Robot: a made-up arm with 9 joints. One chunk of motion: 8 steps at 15 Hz.
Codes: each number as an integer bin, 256 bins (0 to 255) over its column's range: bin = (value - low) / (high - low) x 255, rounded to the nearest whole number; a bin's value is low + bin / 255 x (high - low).
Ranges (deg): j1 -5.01..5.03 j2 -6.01..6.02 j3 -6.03..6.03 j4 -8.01..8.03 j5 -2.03..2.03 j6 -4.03..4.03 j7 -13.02..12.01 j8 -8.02..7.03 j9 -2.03..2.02
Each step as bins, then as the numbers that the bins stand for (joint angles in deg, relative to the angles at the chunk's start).
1 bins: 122 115 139 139 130 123 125 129 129
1 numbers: -0.21 -0.58 0.54 0.73 0.04 -0.14 -0.75 -0.41 0.02
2 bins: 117 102 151 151 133 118 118 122 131
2 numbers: -0.40 -1.20 1.11 1.49 0.09 -0.30 -1.44 -0.82 0.05
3 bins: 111 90 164 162 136 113 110 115 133
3 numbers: -0.64 -1.76 1.73 2.18 0.14 -0.46 -2.22 -1.23 0.08
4 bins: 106 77 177 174 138 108 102 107 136
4 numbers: -0.84 -2.38 2.34 2.93 0.17 -0.62 -3.01 -1.70 0.13
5 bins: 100 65 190 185 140 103 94 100 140
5 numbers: -1.07 -2.94 2.96 3.63 0.20 -0.77 -3.79 -2.12 0.19
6 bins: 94 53 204 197 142 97 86 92 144
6 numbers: -1.31 -3.51 3.62 4.38 0.23 -0.96 -4.58 -2.59 0.26
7 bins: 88 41 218 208 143 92 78 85 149
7 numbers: -1.55 -4.08 4.28 5.07 0.25 -1.12 -5.36 -3.00 0.34
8 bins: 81 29 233 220 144 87 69 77 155
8 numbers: -1.82 -4.64 4.99 5.83 0.26 -1.28 -6.25 -3.48 0.43
